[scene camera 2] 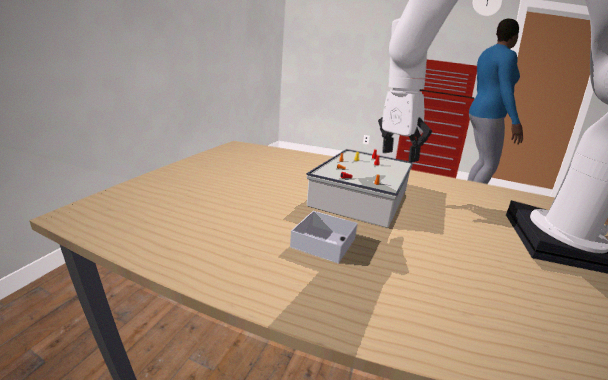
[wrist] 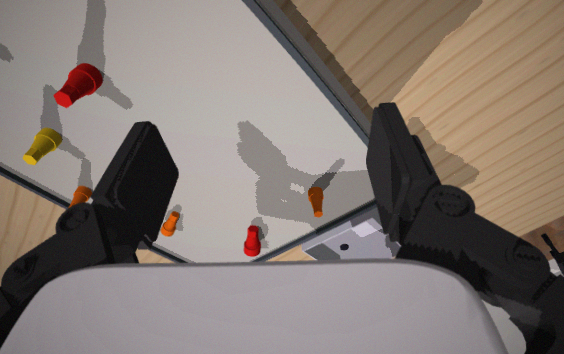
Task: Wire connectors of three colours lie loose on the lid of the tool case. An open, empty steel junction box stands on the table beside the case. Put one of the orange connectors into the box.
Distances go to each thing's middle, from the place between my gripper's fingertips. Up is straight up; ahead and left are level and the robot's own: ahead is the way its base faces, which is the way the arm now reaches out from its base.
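There's a yellow connector (wrist: pixel 47 140) that's 140 mm ahead of my hand, 60 mm to the right of it and 40 mm below it. The steel junction box (scene camera 2: pixel 325 236) is 60 mm ahead of my hand, 270 mm to the left and 120 mm below, and going by their middles, it's the farthest from my hand of the things named here. And the tool case (scene camera 2: pixel 359 198), that's 10 mm to the right of my hand, 90 mm ahead of it and 90 mm below it.
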